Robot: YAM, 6 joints.
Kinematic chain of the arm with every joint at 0, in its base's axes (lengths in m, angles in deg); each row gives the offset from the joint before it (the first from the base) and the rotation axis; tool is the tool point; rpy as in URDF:
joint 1: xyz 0 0 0.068 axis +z
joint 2: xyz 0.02 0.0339 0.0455 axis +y
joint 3: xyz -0.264 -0.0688 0 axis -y
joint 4: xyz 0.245 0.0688 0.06 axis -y
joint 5: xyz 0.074 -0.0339 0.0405 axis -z
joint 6: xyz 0.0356 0 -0.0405 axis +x
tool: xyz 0 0 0 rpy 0 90 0
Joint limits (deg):
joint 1: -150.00..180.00
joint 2: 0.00..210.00
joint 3: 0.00..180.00
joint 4: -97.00..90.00
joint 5: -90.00..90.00
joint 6: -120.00..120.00
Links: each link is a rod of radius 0.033 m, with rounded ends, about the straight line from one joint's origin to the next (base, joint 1, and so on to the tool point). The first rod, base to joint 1, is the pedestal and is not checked.
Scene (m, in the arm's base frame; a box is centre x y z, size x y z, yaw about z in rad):
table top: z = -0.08
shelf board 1: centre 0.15 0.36 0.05 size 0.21 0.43 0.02 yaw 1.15
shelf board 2: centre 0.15 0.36 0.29 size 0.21 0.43 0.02 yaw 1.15
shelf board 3: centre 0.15 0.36 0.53 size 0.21 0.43 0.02 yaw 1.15
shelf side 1: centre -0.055 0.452 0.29 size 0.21 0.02 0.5 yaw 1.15
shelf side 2: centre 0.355 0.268 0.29 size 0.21 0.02 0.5 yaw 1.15
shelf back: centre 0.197 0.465 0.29 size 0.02 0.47 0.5 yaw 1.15
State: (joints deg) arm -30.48 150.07 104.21 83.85 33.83 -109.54
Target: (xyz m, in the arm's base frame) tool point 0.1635 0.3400 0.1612
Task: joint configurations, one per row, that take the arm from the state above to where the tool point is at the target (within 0.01 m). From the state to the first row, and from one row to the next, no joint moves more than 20 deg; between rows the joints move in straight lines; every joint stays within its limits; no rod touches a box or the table.
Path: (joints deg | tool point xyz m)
1: -19.63 141.22 86.01 85.08 38.59 -111.63 | 0.4665 -0.1900 0.1626
2: -8.77 132.38 67.82 86.31 43.35 -113.72 | 0.4412 -0.0928 0.1501
3: 2.08 123.53 49.62 87.54 48.12 -115.82 | 0.3871 -0.0125 0.1378
4: 12.94 114.69 31.42 88.77 52.88 -117.91 | 0.3120 0.0426 0.1262
5: 23.79 105.84 13.22 90.00 57.64 -120.00 | 0.2260 0.0668 0.1157
6: 39.77 96.99 8.82 90.00 55.52 -116.51 | 0.1833 0.1144 0.1356
7: 55.75 88.14 4.41 90.00 53.41 -113.03 | 0.1320 0.1430 0.1508
8: 71.73 79.29 0.00 90.00 51.29 -109.54 | 0.0797 0.1527 0.1612
9: 70.20 92.39 15.38 90.00 44.77 -109.54 | 0.1053 0.2185 0.1743
10: 68.68 105.49 30.75 90.00 38.25 -109.54 | 0.1337 0.2819 0.1742
11: 67.16 118.59 46.13 90.00 31.72 -109.54 | 0.1635 0.3400 0.1612

